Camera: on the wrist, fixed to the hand. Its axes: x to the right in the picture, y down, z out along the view.
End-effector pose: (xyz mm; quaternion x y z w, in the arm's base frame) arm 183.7 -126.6 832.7 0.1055 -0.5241 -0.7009 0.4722
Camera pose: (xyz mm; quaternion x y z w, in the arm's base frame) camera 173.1 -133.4 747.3 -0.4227 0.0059 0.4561 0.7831
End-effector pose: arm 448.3 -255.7 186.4 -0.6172 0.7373 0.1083 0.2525
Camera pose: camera 516.6 -272.3 236.5 -0.6951 -0.6463 -0.1820 0.2569
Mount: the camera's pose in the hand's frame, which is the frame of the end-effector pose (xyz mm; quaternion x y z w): -18.7 -77.1 -34.1 -0.0473 0.1650 0.9852 0.0024
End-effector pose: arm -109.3 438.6 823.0 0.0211 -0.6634 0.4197 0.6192
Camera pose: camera -35.3 399.4 844.2 0.7520 -0.0599 -0.5831 0.3015
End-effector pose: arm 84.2 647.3 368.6 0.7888 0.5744 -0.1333 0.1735
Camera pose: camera 5.4 667.4 397.8 0.5816 -0.7408 0.3279 0.0743
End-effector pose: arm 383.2 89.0 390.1 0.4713 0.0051 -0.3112 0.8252
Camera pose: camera 337.9 97.2 317.1 0.0185 -0.3134 0.8902 0.3300
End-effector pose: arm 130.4 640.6 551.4 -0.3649 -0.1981 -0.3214 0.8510
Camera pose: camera 67.2 582.0 556.4 -0.1833 0.5146 0.7681 0.3341
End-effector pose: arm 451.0 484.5 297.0 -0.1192 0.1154 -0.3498 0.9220
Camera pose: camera 379.7 436.3 290.4 0.1275 0.2864 0.8933 0.3221
